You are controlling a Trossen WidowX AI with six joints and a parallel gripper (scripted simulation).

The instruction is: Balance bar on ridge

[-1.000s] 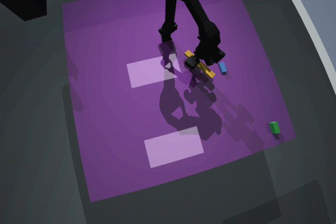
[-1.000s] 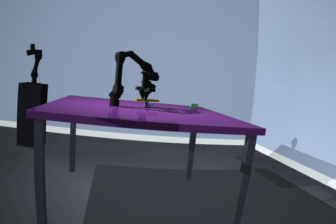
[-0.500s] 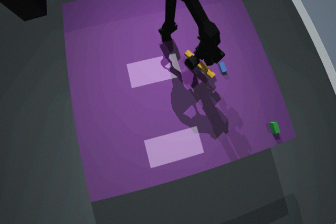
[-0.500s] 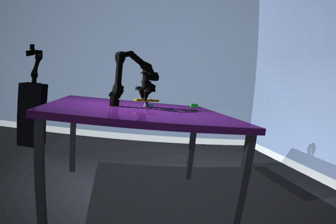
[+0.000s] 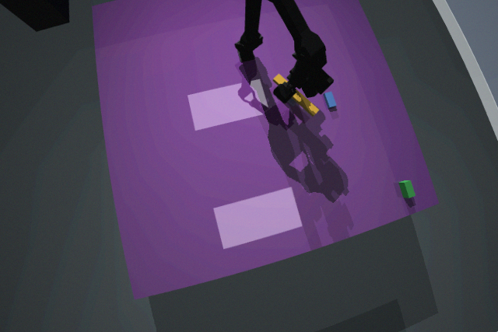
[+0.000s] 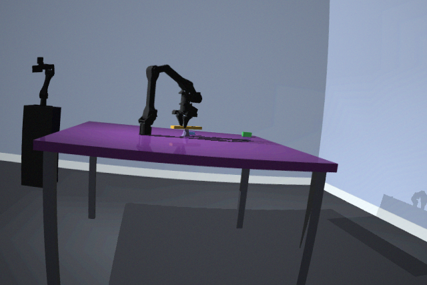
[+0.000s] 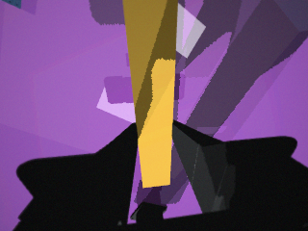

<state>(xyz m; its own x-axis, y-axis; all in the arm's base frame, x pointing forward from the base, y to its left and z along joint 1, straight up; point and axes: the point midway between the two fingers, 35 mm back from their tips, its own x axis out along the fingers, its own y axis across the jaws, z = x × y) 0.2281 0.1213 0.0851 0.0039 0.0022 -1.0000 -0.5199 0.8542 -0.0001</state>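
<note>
Right now my gripper tip is 2 cm short of the yellow bar and 1 cm to the right of it. The rest, counted from my gripper tip: grey ridge (2 cm ahead, 1 cm to the left, 1 cm below); then green block (51 cm ahead, 38 cm to the left, 3 cm below); then blue block (6 cm ahead, 17 cm to the left, 4 cm below).
</note>
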